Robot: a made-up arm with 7 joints. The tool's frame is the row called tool. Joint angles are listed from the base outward.
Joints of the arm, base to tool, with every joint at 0 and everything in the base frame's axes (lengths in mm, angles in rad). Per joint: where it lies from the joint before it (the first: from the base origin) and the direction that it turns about. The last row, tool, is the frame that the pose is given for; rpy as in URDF.
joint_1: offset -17 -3 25 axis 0 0.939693 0.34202
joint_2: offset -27 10 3 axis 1 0 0
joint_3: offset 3 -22 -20 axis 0 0 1
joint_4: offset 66 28 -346 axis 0 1 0
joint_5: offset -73 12 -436 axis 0 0 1
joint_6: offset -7 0 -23 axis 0 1 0
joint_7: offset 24 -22 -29 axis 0 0 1
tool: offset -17 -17 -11 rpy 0 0 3.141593
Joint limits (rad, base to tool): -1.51..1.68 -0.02..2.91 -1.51..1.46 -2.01..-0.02 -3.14..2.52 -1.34..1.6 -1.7..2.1
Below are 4 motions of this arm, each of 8 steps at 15 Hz.
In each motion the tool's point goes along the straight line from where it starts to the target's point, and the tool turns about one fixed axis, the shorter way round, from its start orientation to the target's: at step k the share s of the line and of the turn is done. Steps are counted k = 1, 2, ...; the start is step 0. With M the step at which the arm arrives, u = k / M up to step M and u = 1 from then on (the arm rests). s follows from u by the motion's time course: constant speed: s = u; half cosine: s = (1 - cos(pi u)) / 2; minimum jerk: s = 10 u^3 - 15 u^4 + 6 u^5.
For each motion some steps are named. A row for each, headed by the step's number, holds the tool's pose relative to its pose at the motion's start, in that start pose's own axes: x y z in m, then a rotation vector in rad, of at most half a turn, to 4 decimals.
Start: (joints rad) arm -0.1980 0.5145 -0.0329 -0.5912 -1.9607 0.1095 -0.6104
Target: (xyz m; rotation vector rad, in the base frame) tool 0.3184 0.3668 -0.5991 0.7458 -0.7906 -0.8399
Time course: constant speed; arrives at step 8
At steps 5, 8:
5: -0.0144 -0.0108 0.0513 -0.0830 -0.1050 -0.7454
8: -0.0231 -0.0173 0.0821 -0.1327 -0.1680 -1.1927

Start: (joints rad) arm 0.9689 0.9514 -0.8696 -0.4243 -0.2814 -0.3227 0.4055
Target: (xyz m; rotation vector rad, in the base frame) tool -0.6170 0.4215 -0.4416 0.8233 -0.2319 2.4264
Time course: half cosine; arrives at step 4
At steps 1, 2, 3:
1: -0.0128 0.0058 -0.0061 -0.0155 -0.0022 0.0273
2: -0.0436 0.0199 -0.0208 -0.0528 -0.0076 0.0931
3: -0.0744 0.0340 -0.0355 -0.0902 -0.0130 0.1589

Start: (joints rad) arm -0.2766 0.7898 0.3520 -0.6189 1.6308 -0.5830 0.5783
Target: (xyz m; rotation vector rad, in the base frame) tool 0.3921 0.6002 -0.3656 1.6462 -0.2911 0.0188
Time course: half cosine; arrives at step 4
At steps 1, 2, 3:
1: 0.0010 -0.0065 0.0059 0.0078 0.0242 0.0312
2: 0.0035 -0.0223 0.0200 0.0266 0.0827 0.1066
3: 0.0060 -0.0382 0.0342 0.0453 0.1411 0.1820

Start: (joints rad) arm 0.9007 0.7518 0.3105 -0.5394 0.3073 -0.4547 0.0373
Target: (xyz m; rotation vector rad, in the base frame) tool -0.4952 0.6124 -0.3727 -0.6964 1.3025 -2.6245
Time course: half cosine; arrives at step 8
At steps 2, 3, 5, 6, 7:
2: 0.0064 -0.0119 0.0036 -0.0043 -0.0957 -0.0470
3: 0.0134 -0.0252 0.0076 -0.0090 -0.2017 -0.0991
5: 0.0300 -0.0563 0.0170 -0.0202 -0.4519 -0.2220
6: 0.0371 -0.0696 0.0209 -0.0249 -0.5579 -0.2741
7: 0.0418 -0.0784 0.0236 -0.0281 -0.6287 -0.3089

